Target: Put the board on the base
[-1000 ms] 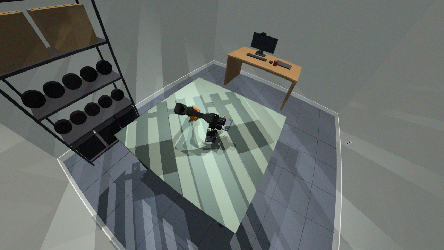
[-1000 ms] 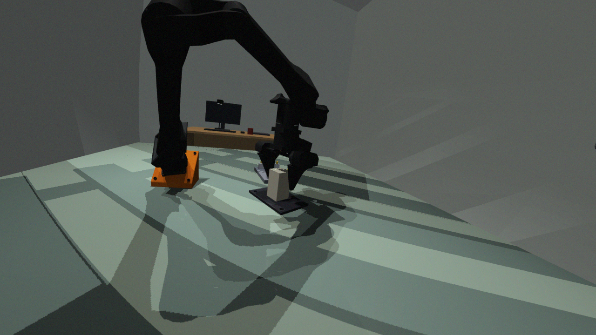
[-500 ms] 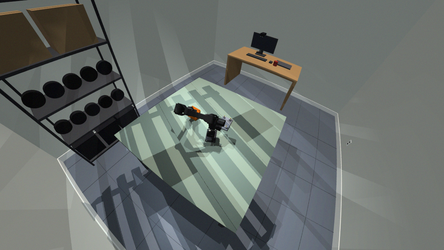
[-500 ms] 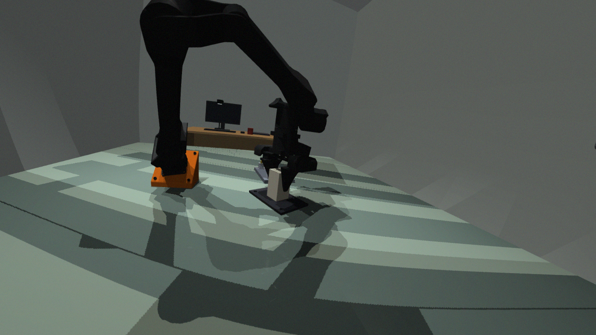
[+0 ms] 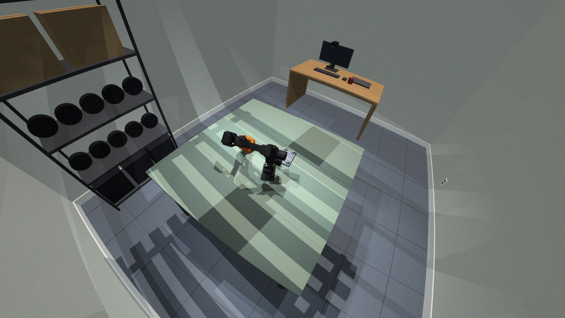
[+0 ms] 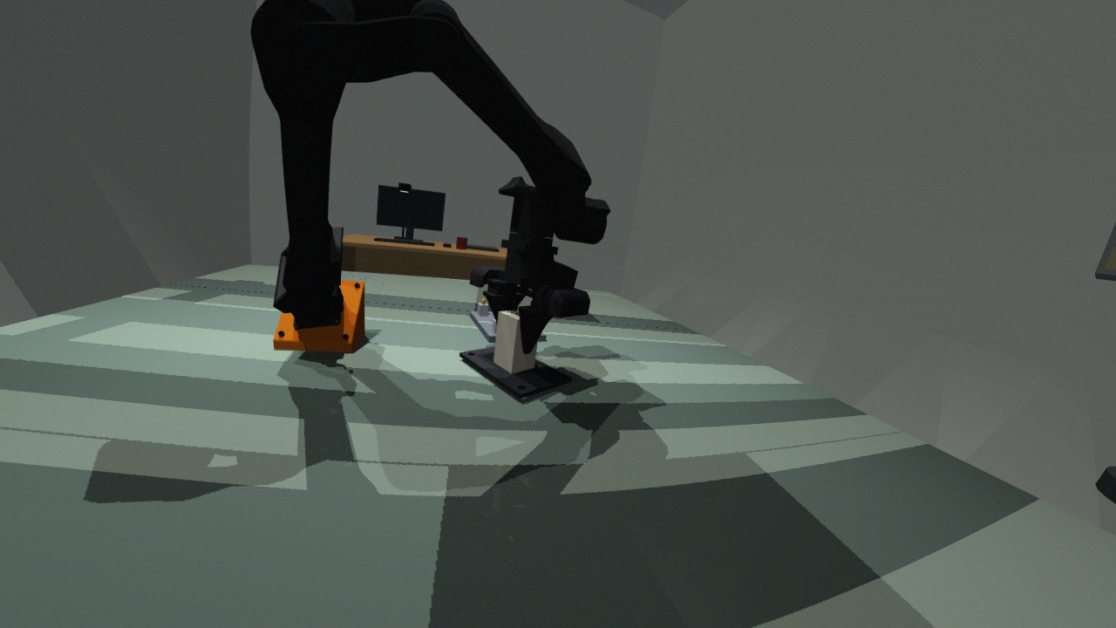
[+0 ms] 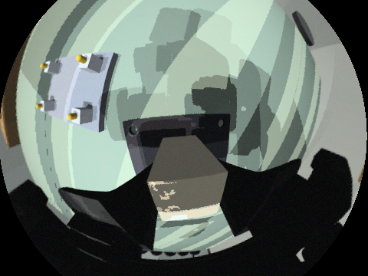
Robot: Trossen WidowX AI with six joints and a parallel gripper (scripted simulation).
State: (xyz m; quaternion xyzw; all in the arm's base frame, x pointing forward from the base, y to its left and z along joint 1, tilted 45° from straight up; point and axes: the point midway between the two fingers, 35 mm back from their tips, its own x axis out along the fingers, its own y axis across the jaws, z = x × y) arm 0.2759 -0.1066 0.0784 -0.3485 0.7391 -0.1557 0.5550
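The grey base lies 50 mm ahead of my gripper tip, 200 mm to the left of it and 30 mm below it. From my gripper tip the other things lie so: black board (10 mm below).
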